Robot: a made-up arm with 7 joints. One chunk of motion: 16 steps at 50 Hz.
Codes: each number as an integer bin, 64 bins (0 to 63) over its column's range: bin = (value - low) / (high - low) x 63, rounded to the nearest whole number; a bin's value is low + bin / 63 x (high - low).
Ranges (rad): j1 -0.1..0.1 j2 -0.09..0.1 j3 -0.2..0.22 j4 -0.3..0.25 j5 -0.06..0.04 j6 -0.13..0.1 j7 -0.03..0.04
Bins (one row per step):
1: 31 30 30 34 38 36 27
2: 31 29 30 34 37 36 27
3: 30 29 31 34 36 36 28
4: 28 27 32 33 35 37 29
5: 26 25 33 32 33 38 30
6: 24 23 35 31 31 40 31
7: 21 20 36 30 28 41 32
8: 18 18 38 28 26 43 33
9: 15 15 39 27 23 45 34
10: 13 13 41 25 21 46 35
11: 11 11 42 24 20 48 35
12: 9 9 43 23 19 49 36
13: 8 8 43 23 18 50 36
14: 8 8 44 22 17 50 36
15: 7 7 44 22 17 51 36
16: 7 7 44 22 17 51 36
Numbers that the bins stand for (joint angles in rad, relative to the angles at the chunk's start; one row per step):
1: -0.0016 0.0005 0.0000 -0.0032 0.0003 0.0014 0.0000
2: -0.0016 -0.0025 0.0000 -0.0032 -0.0013 0.0014 0.0000
3: -0.0048 -0.0025 0.0067 -0.0032 -0.0029 0.0014 0.0011
4: -0.0111 -0.0086 0.0133 -0.0119 -0.0044 0.0051 0.0022
5: -0.0175 -0.0146 0.0200 -0.0206 -0.0076 0.0087 0.0033
6: -0.0238 -0.0206 0.0333 -0.0294 -0.0108 0.0160 0.0044
7: -0.0333 -0.0297 0.0400 -0.0381 -0.0156 0.0197 0.0056
8: -0.0429 -0.0357 0.0533 -0.0556 -0.0187 0.0270 0.0067
9: -0.0524 -0.0448 0.0600 -0.0643 -0.0235 0.0343 0.0078
10: -0.0587 -0.0508 0.0733 -0.0817 -0.0267 0.0379 0.0089
11: -0.0651 -0.0568 0.0800 -0.0905 -0.0283 0.0452 0.0089
12: -0.0714 -0.0629 0.0867 -0.0992 -0.0298 0.0489 0.0100
13: -0.0746 -0.0659 0.0867 -0.0992 -0.0314 0.0525 0.0100
14: -0.0746 -0.0659 0.0933 -0.1079 -0.0330 0.0525 0.0100
15: -0.0778 -0.0689 0.0933 -0.1079 -0.0330 0.0562 0.0100
16: -0.0778 -0.0689 0.0933 -0.1079 -0.0330 0.0562 0.0100

